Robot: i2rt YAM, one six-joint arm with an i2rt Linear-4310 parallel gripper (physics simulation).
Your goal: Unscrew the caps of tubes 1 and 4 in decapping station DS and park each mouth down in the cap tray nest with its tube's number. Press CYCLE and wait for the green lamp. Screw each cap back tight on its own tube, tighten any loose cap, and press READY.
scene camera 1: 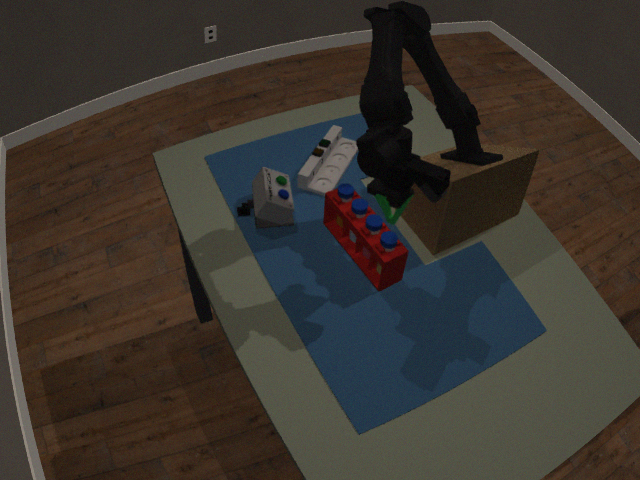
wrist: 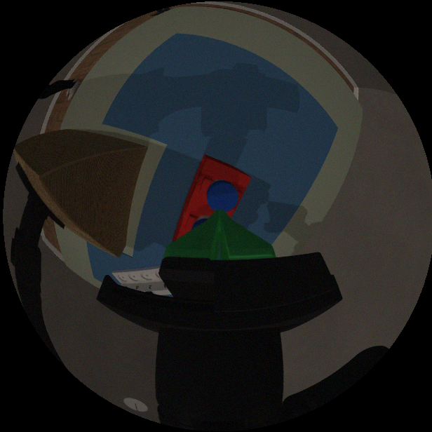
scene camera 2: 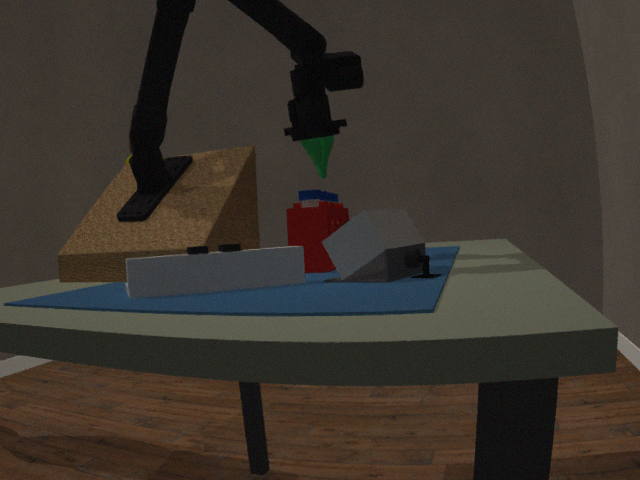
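Seen in the pictures: gripper, between the fingertips: (scene camera 1: 391,223) (scene camera 2: 323,177); arm's base, origin of its link: (scene camera 1: 471,158) (scene camera 2: 156,188).
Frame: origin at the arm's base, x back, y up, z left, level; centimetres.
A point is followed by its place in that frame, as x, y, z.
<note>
The red decapping station (scene camera 1: 395,269) {-28.5, -10.1, 15.1} (scene camera 2: 309,235) {-31.9, -10.0, -6.7} (wrist: 231,172) stands upright on the blue mat. Blue caps (scene camera 1: 345,191) {-31.8, -3.3, -2.8} (scene camera 1: 359,207) {-31.2, -3.3, 2.5} (scene camera 1: 373,223) {-30.5, -3.3, 7.5} (scene camera 1: 388,240) {-29.8, -3.3, 12.6} sit on all its tubes; tube numbers and any looseness are unreadable. The wrist view shows one end cap (wrist: 222,195) fully and part of its neighbour (wrist: 201,222). My green-fingered gripper (scene camera 1: 392,222) {-28.8, -0.3, 11.1} (scene camera 2: 323,176) {-28.8, -0.3, 11.1} (wrist: 219,215) is shut and empty, tips together, pointing down above the station. The white cap tray (scene camera 1: 309,172) {-32.9, -10.9, -18.7} (scene camera 2: 217,272) {-27.5, -13.2, -26.8} (wrist: 145,276) has no cap in its visible nests. The grey button box (scene camera 1: 272,206) {-45.6, -8.8, -9.4} (scene camera 2: 361,240) {-43.2, -10.5, -20.7} has green (scene camera 1: 281,179) {-40.9, -8.3, -16.3} and blue (scene camera 1: 283,194) {-42.2, -8.3, -11.5} buttons.
Two small dark lamps, greenish (scene camera 1: 324,142) {-25.3, -10.1, -27.0} and brownish (scene camera 1: 318,151) {-28.2, -10.0, -24.2}, top the tray's raised wall and look unlit. The wooden arm base block (scene camera 1: 478,201) {-4.8, -2.8, 10.6} (scene camera 2: 170,222) {-8.7, -6.6, -8.5} (wrist: 95,195) stands beside the station. A small black object (scene camera 1: 243,209) {-50.3, -14.3, -16.3} (scene camera 2: 425,266) {-50.1, -14.1, -17.0} sits beside the button box.
</note>
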